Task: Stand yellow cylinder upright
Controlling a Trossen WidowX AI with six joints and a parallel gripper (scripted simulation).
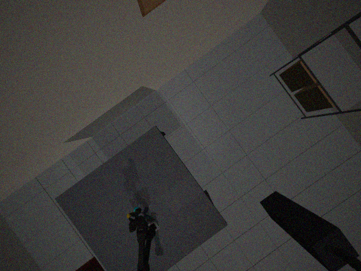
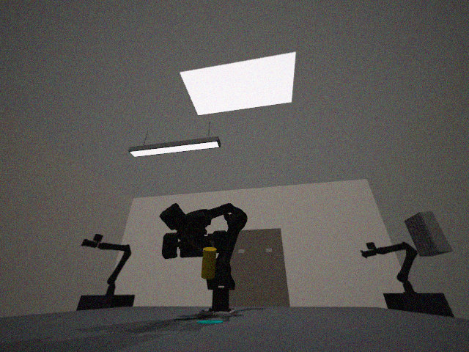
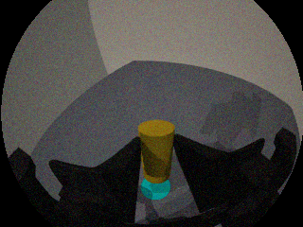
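My gripper tip is 40 mm past the cyan circle and 140 mm above it. Round my gripper tip: yellow tall cylinder (10 mm behind, 20 mm below).
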